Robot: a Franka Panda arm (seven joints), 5 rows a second.
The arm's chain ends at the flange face. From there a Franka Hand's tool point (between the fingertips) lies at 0.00 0.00 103.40 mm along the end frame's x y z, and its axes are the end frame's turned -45 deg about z.
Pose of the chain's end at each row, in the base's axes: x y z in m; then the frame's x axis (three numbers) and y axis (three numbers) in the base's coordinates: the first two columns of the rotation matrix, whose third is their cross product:
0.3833 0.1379 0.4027 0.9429 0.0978 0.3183 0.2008 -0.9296 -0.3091
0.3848 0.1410 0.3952 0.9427 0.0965 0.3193 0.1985 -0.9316 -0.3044
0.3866 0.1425 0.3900 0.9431 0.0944 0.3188 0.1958 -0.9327 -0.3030
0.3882 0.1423 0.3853 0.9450 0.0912 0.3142 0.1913 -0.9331 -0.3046
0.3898 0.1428 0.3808 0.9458 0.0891 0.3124 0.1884 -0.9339 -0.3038
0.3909 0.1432 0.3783 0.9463 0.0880 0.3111 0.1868 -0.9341 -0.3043
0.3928 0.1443 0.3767 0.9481 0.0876 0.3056 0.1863 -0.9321 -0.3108
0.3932 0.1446 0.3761 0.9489 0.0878 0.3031 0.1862 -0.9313 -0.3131
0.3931 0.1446 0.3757 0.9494 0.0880 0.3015 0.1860 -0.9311 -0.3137
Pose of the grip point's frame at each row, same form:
0.4108 0.1746 0.3100 0.5247 0.7265 0.4436 0.8087 -0.5882 0.0065
0.4125 0.1772 0.3024 0.5262 0.7270 0.4410 0.8070 -0.5905 0.0105
0.4144 0.1785 0.2971 0.5284 0.7263 0.4397 0.8053 -0.5928 0.0112
0.4156 0.1783 0.2923 0.5329 0.7243 0.4376 0.8035 -0.5953 0.0068
0.4172 0.1786 0.2877 0.5356 0.7234 0.4357 0.8020 -0.5974 0.0061
0.4182 0.1790 0.2852 0.5370 0.7227 0.4352 0.8012 -0.5983 0.0048
0.4194 0.1807 0.2836 0.5387 0.7210 0.4359 0.8021 -0.5972 -0.0037
0.4195 0.1812 0.2830 0.5393 0.7206 0.4357 0.8026 -0.5964 -0.0071
0.4193 0.1812 0.2826 0.5398 0.7206 0.4350 0.8028 -0.5962 -0.0086

